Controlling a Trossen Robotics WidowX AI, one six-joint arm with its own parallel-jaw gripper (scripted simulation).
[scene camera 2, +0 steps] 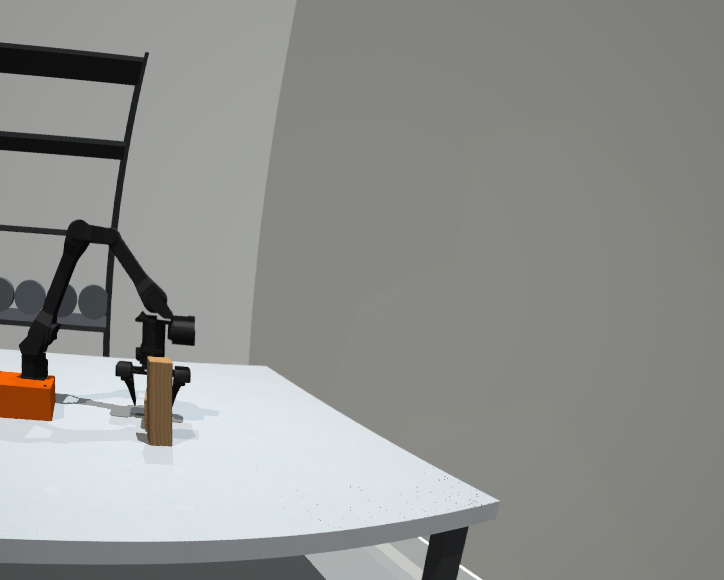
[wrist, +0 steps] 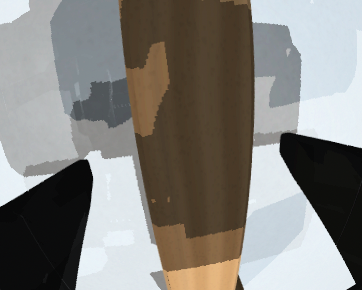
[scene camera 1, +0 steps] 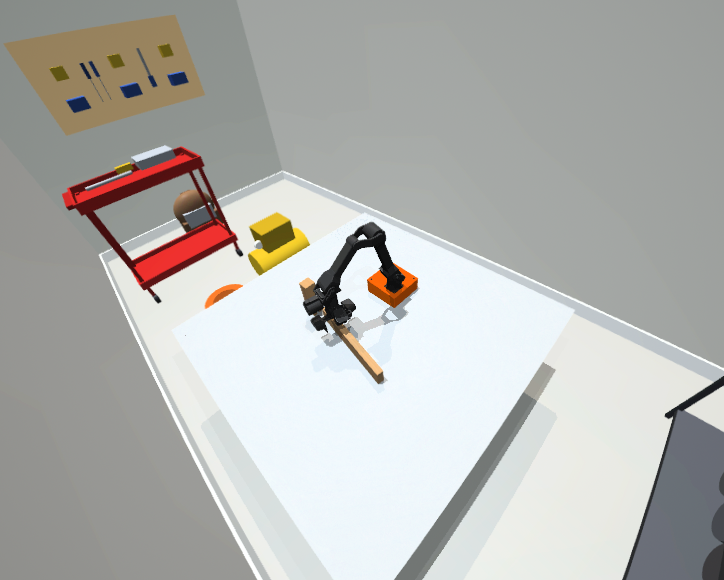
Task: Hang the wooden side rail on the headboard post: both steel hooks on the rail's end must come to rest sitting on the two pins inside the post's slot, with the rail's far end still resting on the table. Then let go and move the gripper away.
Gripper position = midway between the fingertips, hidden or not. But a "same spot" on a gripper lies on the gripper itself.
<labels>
The gripper shows in scene camera 2, in the wrist view and in scene camera 1 [336,326]. One and the same spot on the gripper: [wrist: 50,219] is [scene camera 2: 134,389].
</labels>
